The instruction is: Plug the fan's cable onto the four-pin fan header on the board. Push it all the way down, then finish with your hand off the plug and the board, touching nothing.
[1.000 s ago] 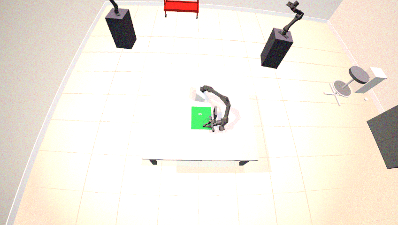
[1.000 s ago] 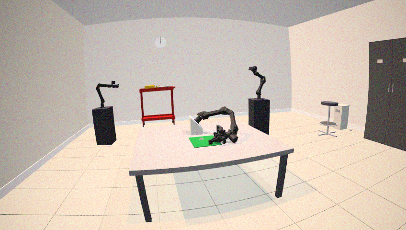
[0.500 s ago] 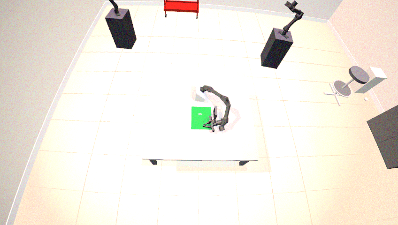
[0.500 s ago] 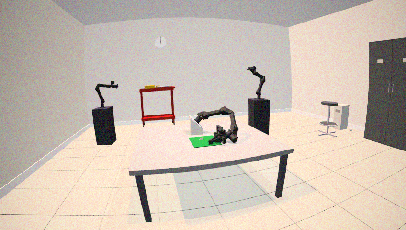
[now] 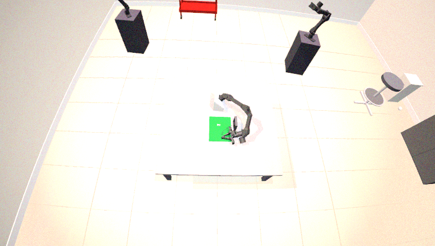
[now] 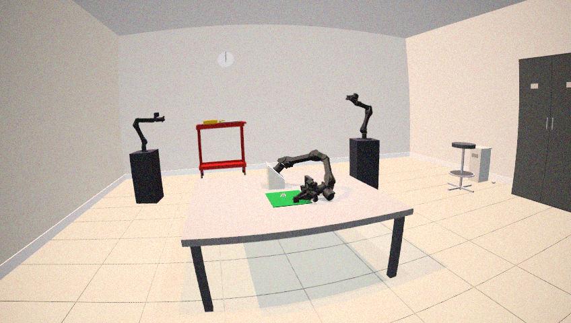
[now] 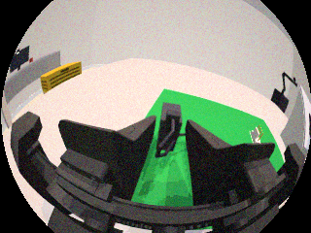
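My gripper tip is 1 cm above the dark fan plug. Also, from my gripper tip: green board 11 cm behind, 5 cm to the right, 5 cm below; white four-pin header 15 cm behind, 7 cm to the right, 3 cm below; black fan 17 cm behind, 10 cm to the left, 2 cm above.
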